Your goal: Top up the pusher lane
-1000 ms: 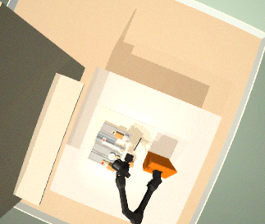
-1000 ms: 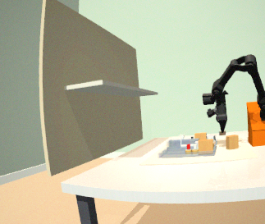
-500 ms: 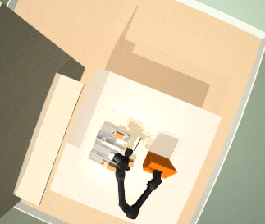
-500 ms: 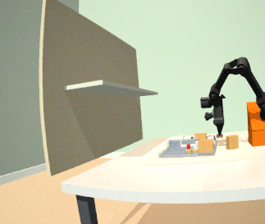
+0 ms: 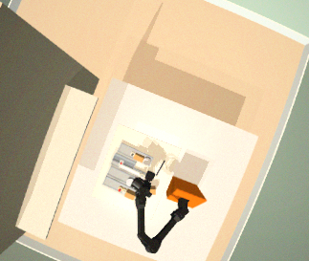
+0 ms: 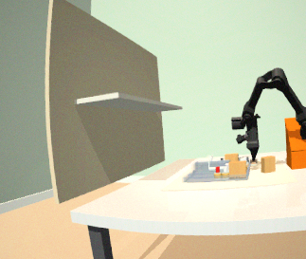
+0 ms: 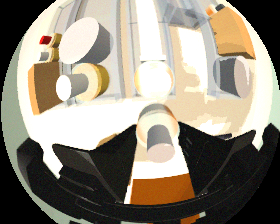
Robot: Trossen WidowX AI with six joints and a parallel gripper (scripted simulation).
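Now: the grey lane tray 19 cm ahead of my gripper tip, 3 cm to the right of it and 3 cm below it. Also, from my gripper tip: shelf (56 cm ahead, 32 cm above, 1 cm to the left).
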